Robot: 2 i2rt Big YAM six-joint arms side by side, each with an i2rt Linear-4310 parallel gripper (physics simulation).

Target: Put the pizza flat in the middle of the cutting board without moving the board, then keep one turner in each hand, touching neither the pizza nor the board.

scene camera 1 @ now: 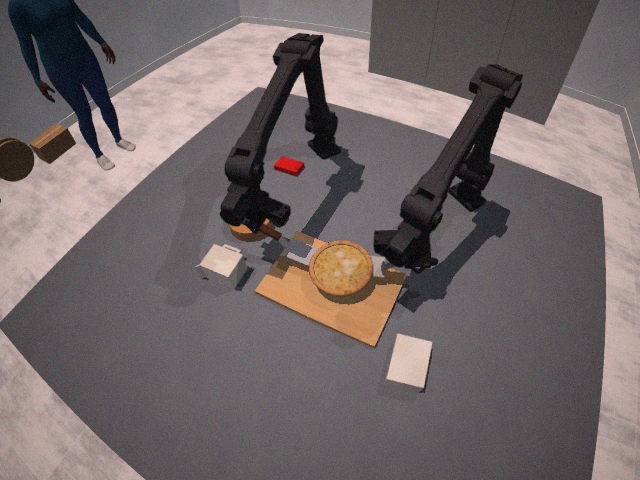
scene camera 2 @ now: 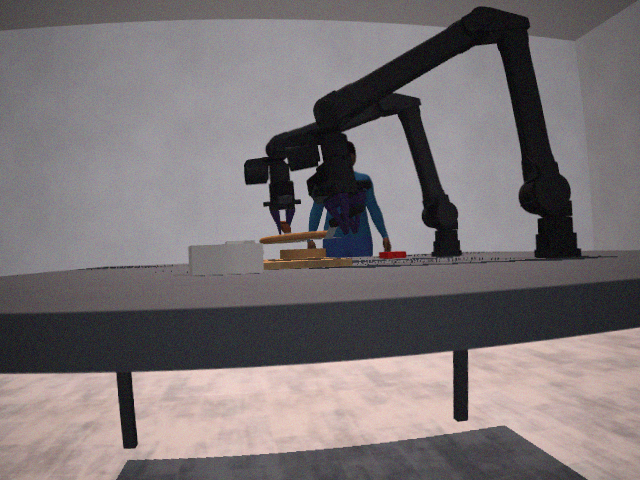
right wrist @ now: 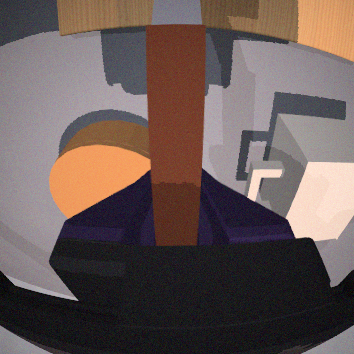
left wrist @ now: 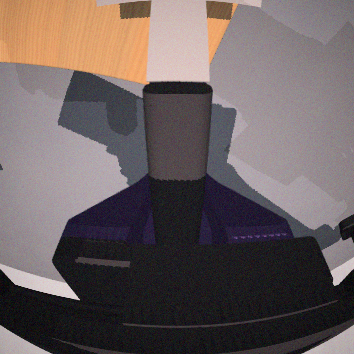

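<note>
The pizza (scene camera 1: 341,268) (scene camera 2: 292,237) is raised above the cutting board (scene camera 1: 330,312) (scene camera 2: 336,264) (left wrist: 65,37) (right wrist: 325,25), over its back part, slightly tilted in scene camera 2. My left gripper (scene camera 2: 348,222) (left wrist: 176,174) is shut on the dark-handled turner (left wrist: 177,135), whose pale blade reaches the pizza's right edge in scene camera 1. My right gripper (scene camera 2: 281,225) (right wrist: 176,174) is shut on the brown-handled turner (scene camera 1: 271,231) (right wrist: 175,110), whose blade reaches the pizza's left edge there. The blade ends are hidden under the pizza. The pizza does not show in either wrist view.
A round wooden block (scene camera 1: 249,233) (right wrist: 100,175) is below and beside my right gripper. A pale box with a handle (scene camera 1: 222,263) (right wrist: 325,195) stands left of the board, and a white box (scene camera 1: 409,361) at front right. A red block (scene camera 1: 288,165) (scene camera 2: 392,254) lies farther back.
</note>
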